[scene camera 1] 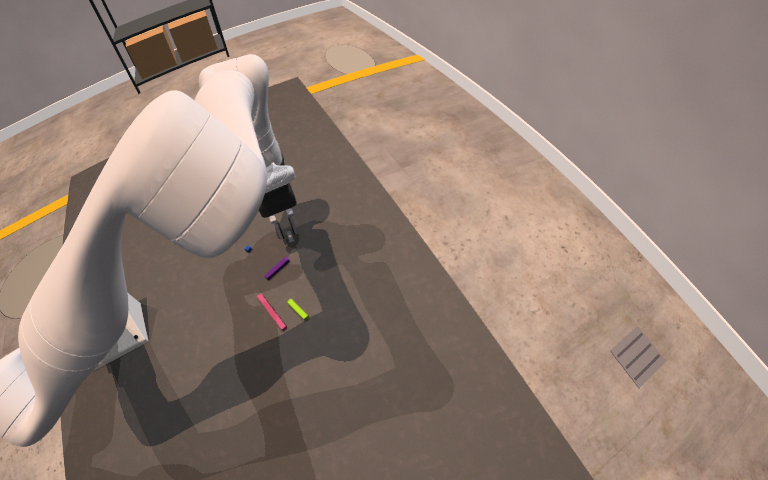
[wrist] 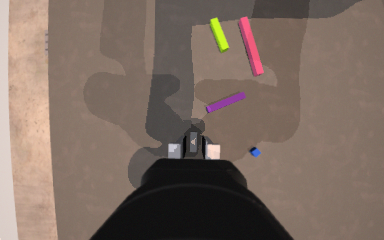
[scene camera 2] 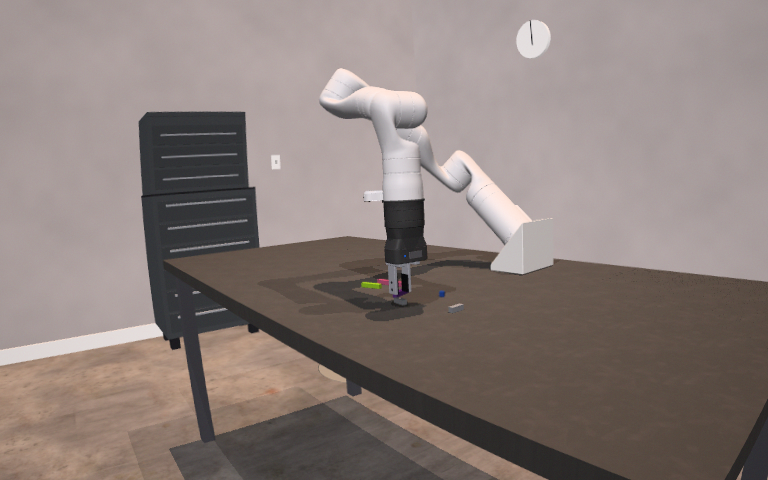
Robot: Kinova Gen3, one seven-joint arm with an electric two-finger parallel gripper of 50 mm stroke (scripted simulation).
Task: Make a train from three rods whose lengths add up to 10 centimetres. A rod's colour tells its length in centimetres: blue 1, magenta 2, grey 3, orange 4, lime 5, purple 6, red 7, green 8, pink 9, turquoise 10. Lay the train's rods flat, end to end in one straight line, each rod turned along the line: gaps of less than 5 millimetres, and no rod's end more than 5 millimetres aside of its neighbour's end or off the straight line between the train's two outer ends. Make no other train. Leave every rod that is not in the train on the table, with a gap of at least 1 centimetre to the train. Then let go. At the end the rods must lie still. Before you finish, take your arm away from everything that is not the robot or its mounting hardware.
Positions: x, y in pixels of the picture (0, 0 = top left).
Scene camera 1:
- my gripper: 288, 233
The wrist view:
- my gripper: 194, 143
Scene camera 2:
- my gripper: 400, 292
